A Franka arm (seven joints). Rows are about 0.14 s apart.
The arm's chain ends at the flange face. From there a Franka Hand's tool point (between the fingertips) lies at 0.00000 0.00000 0.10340 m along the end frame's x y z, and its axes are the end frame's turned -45 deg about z.
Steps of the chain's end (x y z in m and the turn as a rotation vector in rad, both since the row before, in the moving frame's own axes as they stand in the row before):
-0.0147 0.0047 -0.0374 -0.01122 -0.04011 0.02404
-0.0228 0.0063 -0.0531 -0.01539 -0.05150 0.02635
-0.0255 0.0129 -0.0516 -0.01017 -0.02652 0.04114
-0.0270 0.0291 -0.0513 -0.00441 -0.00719 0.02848
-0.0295 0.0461 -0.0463 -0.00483 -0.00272 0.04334
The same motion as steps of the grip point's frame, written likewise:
-0.0174 -0.0092 -0.0375 0.02043 -0.03630 0.02404
-0.0254 -0.0144 -0.0532 0.02553 -0.04730 0.02635
-0.0298 -0.0102 -0.0516 0.01156 -0.02594 0.04114
-0.0405 0.0013 -0.0513 0.00197 -0.00820 0.02848
-0.0540 0.0119 -0.0463 -0.00149 -0.00534 0.04334

